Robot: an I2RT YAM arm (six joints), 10 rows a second.
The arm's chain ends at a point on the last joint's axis. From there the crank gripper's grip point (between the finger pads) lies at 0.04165 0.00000 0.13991 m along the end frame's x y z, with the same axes.
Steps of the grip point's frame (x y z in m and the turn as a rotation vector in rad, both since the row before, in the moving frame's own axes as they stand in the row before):
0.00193, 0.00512, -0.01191, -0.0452, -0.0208, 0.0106
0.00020, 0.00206, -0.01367, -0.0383, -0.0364, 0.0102
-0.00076, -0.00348, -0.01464, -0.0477, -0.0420, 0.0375
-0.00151, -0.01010, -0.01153, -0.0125, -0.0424, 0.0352
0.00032, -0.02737, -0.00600, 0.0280, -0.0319, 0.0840
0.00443, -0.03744, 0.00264, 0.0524, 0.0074, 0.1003
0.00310, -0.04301, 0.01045, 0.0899, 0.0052, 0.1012
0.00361, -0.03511, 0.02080, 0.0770, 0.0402, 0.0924
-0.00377, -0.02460, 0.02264, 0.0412, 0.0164, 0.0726
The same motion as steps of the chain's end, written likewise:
0.00488, -0.00165, -0.01259, -0.0452, -0.0208, 0.0106
0.00535, -0.00372, -0.01498, -0.0383, -0.0364, 0.0102
0.00530, -0.01164, -0.01607, -0.0477, -0.0420, 0.0375
0.00451, -0.01322, -0.01315, -0.0125, -0.0424, 0.0352
0.00478, -0.02675, -0.00725, 0.0280, -0.0319, 0.0840
0.00324, -0.03435, 0.00303, 0.0524, 0.0074, 0.1003
0.00195, -0.03472, 0.01104, 0.0899, 0.0052, 0.1012
-0.00229, -0.02853, 0.02285, 0.0770, 0.0402, 0.0924
-0.00616, -0.02196, 0.02340, 0.0412, 0.0164, 0.0726

